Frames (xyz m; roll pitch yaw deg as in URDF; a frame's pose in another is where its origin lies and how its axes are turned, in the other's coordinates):
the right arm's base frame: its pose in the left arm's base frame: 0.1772 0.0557 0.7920 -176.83 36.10 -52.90
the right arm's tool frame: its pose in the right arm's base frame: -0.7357 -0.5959 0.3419 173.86 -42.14 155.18
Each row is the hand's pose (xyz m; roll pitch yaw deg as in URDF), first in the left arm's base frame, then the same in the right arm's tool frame.
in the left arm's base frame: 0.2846 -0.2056 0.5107 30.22 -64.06 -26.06
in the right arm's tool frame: -0.7339 1.1049 -0.1697 -0.95 -46.22 -145.03
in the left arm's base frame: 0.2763 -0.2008 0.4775 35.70 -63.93 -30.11
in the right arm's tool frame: -0.7192 1.1182 -0.1980 2.55 -47.06 -147.32
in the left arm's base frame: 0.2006 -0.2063 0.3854 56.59 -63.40 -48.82
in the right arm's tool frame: -0.6480 1.1961 -0.2538 14.68 -51.70 -157.89
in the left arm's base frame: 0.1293 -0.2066 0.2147 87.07 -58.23 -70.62
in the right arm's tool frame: -0.5648 1.2982 -0.3837 41.26 -55.41 -176.72
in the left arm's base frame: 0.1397 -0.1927 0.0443 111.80 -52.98 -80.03
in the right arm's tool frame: -0.5377 1.3482 -0.5452 69.05 -55.37 170.13
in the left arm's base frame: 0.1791 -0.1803 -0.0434 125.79 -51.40 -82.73
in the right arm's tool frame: -0.5476 1.3528 -0.6416 84.21 -55.31 166.11
